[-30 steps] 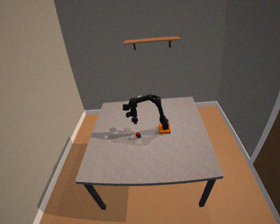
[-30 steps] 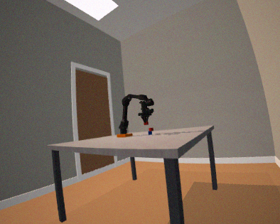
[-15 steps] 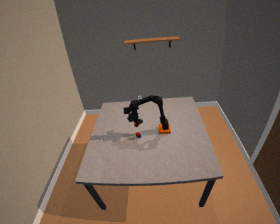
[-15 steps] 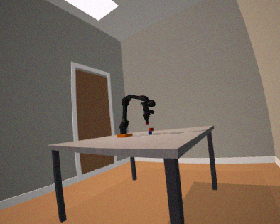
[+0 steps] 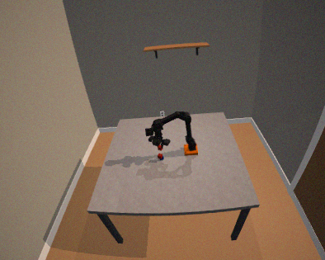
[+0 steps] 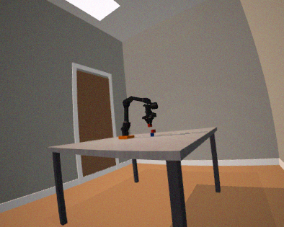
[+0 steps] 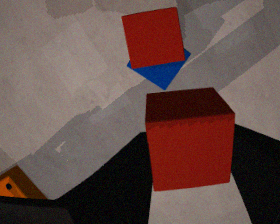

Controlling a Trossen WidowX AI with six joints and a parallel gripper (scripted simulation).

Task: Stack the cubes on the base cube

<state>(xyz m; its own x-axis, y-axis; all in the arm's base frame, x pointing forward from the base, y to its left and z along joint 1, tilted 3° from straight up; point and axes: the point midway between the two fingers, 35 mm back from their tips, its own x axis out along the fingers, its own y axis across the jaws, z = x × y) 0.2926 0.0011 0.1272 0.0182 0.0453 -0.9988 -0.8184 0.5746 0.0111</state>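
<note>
Now: gripper tip 10 mm short of the blue cube, 20 mm to the right of it and 100 mm above it.
</note>
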